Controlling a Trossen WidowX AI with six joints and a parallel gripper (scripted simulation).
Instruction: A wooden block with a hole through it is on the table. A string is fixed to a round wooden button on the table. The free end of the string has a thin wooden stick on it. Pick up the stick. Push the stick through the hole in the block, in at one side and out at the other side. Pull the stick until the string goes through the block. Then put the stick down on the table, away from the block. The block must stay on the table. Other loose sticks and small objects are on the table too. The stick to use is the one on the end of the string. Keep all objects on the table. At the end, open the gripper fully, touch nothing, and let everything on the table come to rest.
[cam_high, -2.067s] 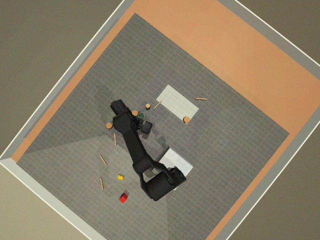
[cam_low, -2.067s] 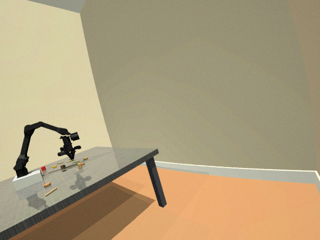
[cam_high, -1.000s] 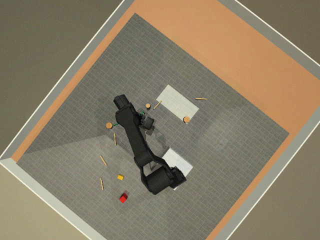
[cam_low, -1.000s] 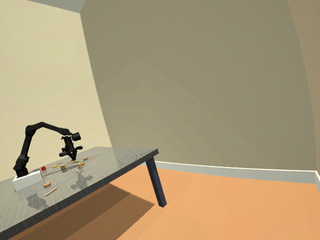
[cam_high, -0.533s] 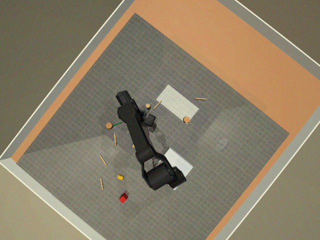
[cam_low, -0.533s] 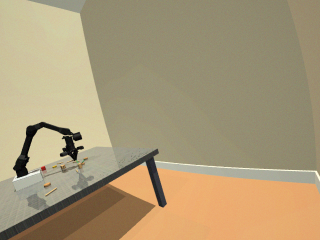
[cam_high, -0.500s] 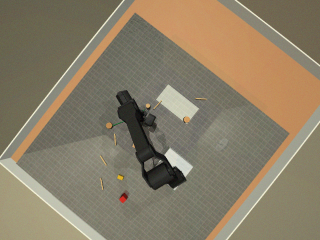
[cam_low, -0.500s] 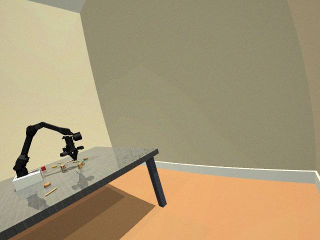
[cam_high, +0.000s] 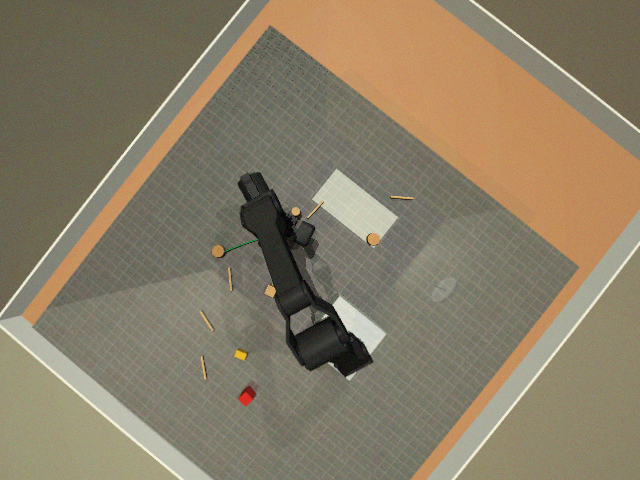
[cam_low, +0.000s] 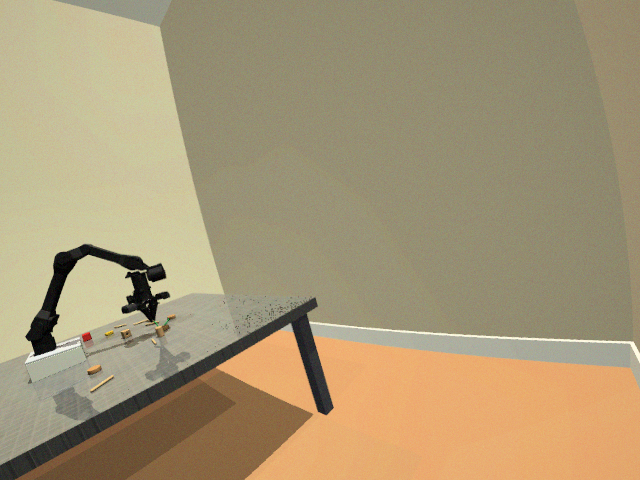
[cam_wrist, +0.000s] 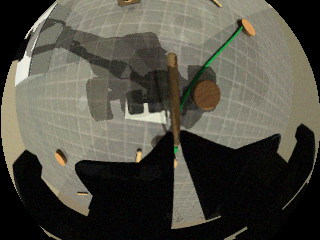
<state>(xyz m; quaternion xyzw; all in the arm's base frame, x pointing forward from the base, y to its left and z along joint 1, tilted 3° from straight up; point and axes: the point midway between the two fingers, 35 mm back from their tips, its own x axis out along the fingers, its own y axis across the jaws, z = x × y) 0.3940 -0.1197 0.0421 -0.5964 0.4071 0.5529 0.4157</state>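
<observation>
Now: the wooden block 110 mm behind my gripper tip, 180 mm to the left of it and 40 mm below it. Also, from my gripper tip: yellow cube (190 mm behind, 410 mm to the left, 50 mm below); then round button (100 mm ahead, 220 mm to the left, 50 mm below); then thin wooden stick (10 mm to the left).
</observation>
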